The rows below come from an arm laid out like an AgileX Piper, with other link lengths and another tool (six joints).
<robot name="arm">
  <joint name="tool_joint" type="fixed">
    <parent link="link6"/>
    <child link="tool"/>
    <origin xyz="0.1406 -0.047 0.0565" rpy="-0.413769 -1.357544 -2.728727"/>
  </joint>
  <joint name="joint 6" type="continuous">
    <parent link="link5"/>
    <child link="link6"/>
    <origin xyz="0.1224 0 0.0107"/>
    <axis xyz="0.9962 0 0.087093"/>
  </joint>
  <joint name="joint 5" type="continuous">
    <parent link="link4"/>
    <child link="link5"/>
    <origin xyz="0 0 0"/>
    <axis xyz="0 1 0"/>
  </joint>
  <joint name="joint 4" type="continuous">
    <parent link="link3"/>
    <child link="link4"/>
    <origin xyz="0.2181 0 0.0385"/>
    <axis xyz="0.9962 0 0.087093"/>
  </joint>
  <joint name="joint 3" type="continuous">
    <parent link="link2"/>
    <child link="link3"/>
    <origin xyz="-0.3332 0 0.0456"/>
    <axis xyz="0 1 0"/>
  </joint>
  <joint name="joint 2" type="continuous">
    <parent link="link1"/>
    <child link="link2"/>
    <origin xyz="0 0 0"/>
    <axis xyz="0 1 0"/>
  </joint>
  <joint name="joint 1" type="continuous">
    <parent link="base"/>
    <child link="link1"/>
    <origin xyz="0 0 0.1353"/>
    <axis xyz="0 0 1"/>
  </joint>
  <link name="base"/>
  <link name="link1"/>
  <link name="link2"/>
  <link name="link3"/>
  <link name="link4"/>
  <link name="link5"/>
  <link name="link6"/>
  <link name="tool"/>
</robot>
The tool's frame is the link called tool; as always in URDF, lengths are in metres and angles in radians. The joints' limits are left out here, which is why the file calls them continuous.
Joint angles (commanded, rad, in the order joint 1, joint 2, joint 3, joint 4, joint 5, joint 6), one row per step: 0.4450, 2.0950, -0.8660, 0.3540, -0.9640, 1.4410; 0.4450, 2.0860, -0.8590, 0.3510, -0.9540, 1.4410; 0.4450, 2.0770, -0.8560, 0.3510, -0.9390, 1.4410; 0.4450, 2.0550, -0.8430, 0.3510, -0.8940, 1.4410; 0.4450, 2.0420, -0.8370, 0.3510, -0.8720, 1.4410; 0.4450, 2.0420, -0.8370, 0.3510, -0.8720, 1.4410; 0.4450, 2.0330, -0.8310, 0.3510, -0.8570, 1.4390; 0.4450, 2.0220, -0.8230, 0.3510, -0.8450, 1.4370; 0.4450, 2.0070, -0.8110, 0.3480, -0.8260, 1.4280; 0.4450, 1.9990, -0.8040, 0.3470, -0.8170, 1.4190
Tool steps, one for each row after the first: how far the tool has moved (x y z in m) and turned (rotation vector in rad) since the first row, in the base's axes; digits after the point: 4 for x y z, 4 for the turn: -0.0026, 0.0001, 0.0002, -0.0015, 0.0075, 0.0042; -0.0046, 0.0001, 0.0003, -0.0007, 0.0168, 0.0063; -0.0124, -0.0002, -0.0035, -0.0024, 0.0528, 0.0130; -0.0162, -0.0003, -0.0040, -0.0021, 0.0681, 0.0163; -0.0162, -0.0003, -0.0040, -0.0021, 0.0681, 0.0163; -0.0193, -0.0007, -0.0048, -0.0046, 0.0798, 0.0190; -0.0226, -0.0015, -0.0046, -0.0067, 0.0885, 0.0213; -0.0276, -0.0024, -0.0049, -0.0177, 0.1024, 0.0291; -0.0303, -0.0033, -0.0048, -0.0274, 0.1087, 0.0336
